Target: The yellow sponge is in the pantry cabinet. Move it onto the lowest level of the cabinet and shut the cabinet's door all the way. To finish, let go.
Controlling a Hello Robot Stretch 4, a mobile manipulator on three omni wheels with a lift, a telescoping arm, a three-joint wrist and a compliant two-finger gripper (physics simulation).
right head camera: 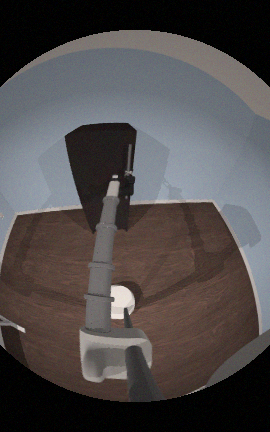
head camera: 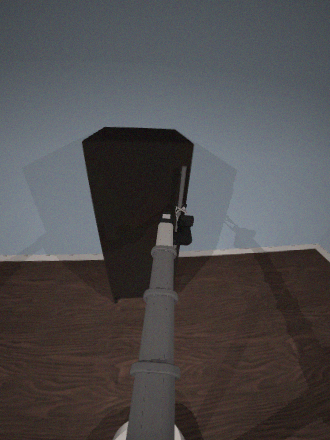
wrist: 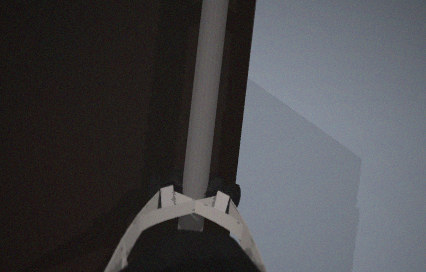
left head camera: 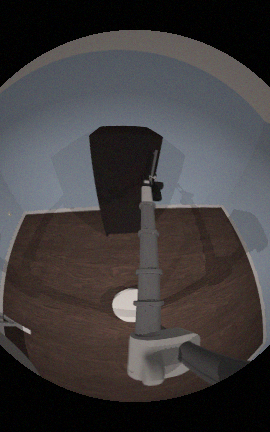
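Seen in the pictures: gripper, fingertip midpoint: (right head camera: 127,168) (head camera: 179,203) (wrist: 196,186) (left head camera: 151,173); robot's base, origin of the base link: (right head camera: 116,300) (left head camera: 130,304).
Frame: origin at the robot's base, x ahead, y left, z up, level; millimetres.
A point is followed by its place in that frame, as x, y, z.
The dark pantry cabinet (head camera: 135,200) @[953, 183, 1061] (left head camera: 120,170) @[952, 190, 1061] (right head camera: 92,155) @[948, 218, 1173] stands against the wall. Its front looks closed, with the door about flush, though it is too dark to see a narrow gap. A long grey upright handle (head camera: 183,182) @[944, -70, 1191] (left head camera: 155,161) @[999, -87, 1153] (right head camera: 130,155) @[996, -78, 1159] (wrist: 206,90) @[942, -68, 1134] runs along the door's right side. My gripper (head camera: 180,210) (left head camera: 152,178) (right head camera: 129,173) (wrist: 196,186) @[982, -65, 1046] is shut on the lower part of this handle, with one finger on each side of it in the wrist view. The yellow sponge and the cabinet's levels do not show; the front hides the inside.
My telescoping arm (head camera: 157,320) @[268, 4, 1158] (left head camera: 148,255) @[236, 4, 1159] (right head camera: 102,250) @[234, -2, 1159] reaches forward over the wooden floor (head camera: 65,340) @[575, 730, -28] to the cabinet. A white round object (left head camera: 124,305) @[-9, 68, 187] (right head camera: 122,301) @[9, -71, 187] shows low beside the arm. The blue wall (head camera: 280,150) @[1747, -990, 1269] (wrist: 320,60) @[1652, -408, 1395] lies behind and to the right of the cabinet.
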